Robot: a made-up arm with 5 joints.
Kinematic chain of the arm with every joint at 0, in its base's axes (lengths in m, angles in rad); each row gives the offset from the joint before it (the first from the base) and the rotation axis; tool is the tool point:
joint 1: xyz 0 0 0.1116 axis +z
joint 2: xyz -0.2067 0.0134 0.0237 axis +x
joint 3: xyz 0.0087 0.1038 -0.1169 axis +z
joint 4: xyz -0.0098 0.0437 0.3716 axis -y
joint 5: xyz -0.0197 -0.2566 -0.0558 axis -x
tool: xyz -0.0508 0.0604 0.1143
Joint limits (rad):
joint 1: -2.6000..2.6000
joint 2: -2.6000..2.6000
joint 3: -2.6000..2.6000
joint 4: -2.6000..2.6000
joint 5: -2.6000..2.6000
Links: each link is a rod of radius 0.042 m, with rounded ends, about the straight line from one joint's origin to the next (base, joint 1, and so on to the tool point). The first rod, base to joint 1, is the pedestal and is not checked.
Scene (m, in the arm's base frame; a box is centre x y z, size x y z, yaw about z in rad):
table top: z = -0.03
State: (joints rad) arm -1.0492 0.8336 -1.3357 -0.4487 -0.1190
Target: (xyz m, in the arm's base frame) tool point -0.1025 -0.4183 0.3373
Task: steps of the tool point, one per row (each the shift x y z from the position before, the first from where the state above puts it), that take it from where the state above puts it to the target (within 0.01 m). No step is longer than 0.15 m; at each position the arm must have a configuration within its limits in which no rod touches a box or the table.
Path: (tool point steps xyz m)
1: -0.0646 -0.1205 -0.0165
2: -0.0215 -0.1349 -0.0174
3: 0.0237 -0.1344 -0.0183
4: 0.0658 -0.1194 -0.0188
5: 0.1003 -0.0918 -0.0192
6: 0.1239 -0.0549 -0.0195

